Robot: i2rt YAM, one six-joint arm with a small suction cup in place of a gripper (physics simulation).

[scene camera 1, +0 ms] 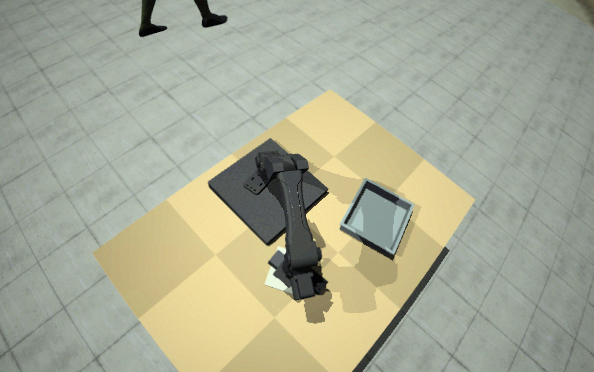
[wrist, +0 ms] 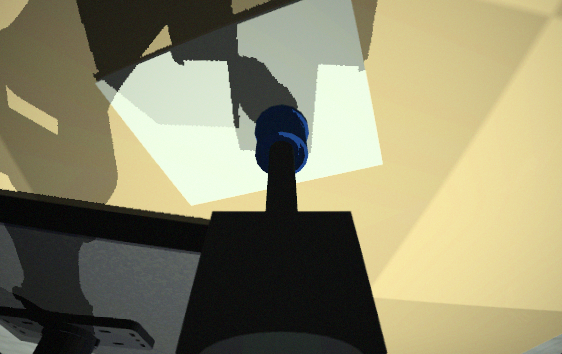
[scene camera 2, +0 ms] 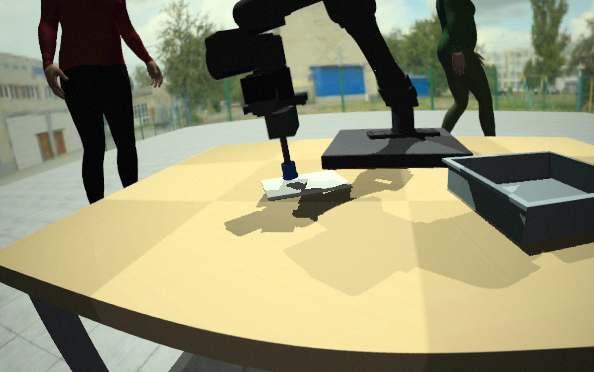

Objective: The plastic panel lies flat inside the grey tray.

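Seen in the pictures: hand, tool point: (wrist: 281,129) (scene camera 2: 290,176); arm's base, link origin: (scene camera 1: 265,173) (wrist: 76,326) (scene camera 2: 403,135).
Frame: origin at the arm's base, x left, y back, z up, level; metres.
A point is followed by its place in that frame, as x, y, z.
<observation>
The white plastic panel (scene camera 1: 271,281) @(-0.320, -0.267, -0.030) (scene camera 2: 322,179) @(-0.222, -0.275, -0.029) (wrist: 210,155) @(-0.230, -0.261, -0.029) lies flat on the table beside the robot's base, outside the tray. In scene camera 1 the arm covers much of it. My gripper, a blue suction cup (scene camera 2: 289,171) (wrist: 281,127), is open, with no suction hold on the panel. It stands over the panel, its lower end touching the top face or very close to it; I cannot tell which. The arm hides the cup in scene camera 1. The grey tray (scene camera 1: 380,217) @(0.135, -0.465, -0.032) (scene camera 2: 562,222) @(0.067, -0.559, -0.015) stands apart from the panel, and its inside is empty.
The dark base plate (scene camera 1: 240,200) @(-0.153, 0.000, 0.000) (scene camera 2: 350,147) @(-0.157, -0.118, -0.004) (wrist: 135,280) @(-0.136, -0.132, -0.004) carries the arm, near the panel. The tray's raised walls stand to the right in both scene views. Arm shadows fall on the panel and the table (scene camera 1: 180,295) @(-0.539, -0.056, -0.035) (scene camera 2: 175,280) @(-0.370, -0.591, -0.035). People stand beyond the table.
</observation>
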